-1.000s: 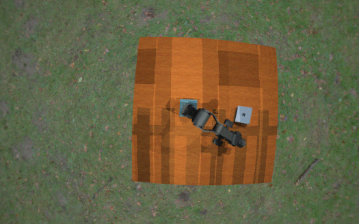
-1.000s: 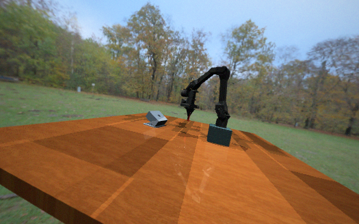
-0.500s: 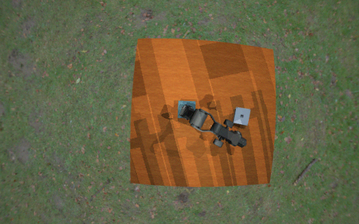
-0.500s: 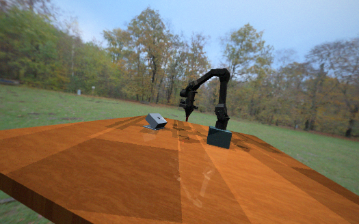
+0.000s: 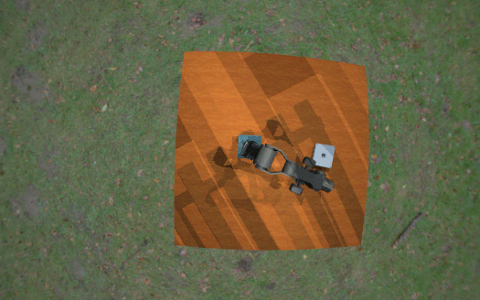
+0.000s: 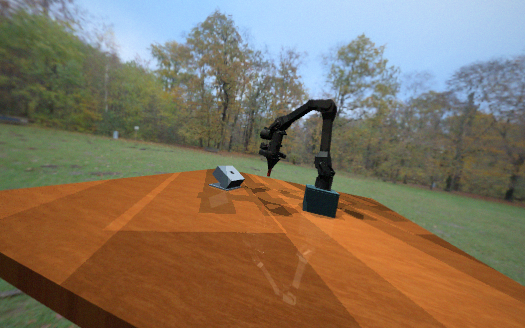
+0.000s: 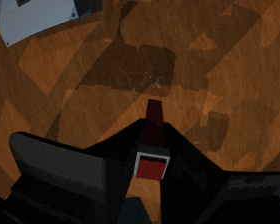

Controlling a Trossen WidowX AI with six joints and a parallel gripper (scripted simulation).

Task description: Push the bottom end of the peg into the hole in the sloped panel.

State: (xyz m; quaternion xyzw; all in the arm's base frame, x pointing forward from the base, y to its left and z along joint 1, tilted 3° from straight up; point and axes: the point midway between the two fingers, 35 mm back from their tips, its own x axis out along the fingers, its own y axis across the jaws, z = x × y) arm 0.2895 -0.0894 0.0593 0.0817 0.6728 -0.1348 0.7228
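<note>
Now: the grey sloped panel 17 cm ahead of my gripper tip, 13 cm to the left of it and 7 cm below it. From my gripper tip the other things lie so: red peg 2 cm above.
</note>
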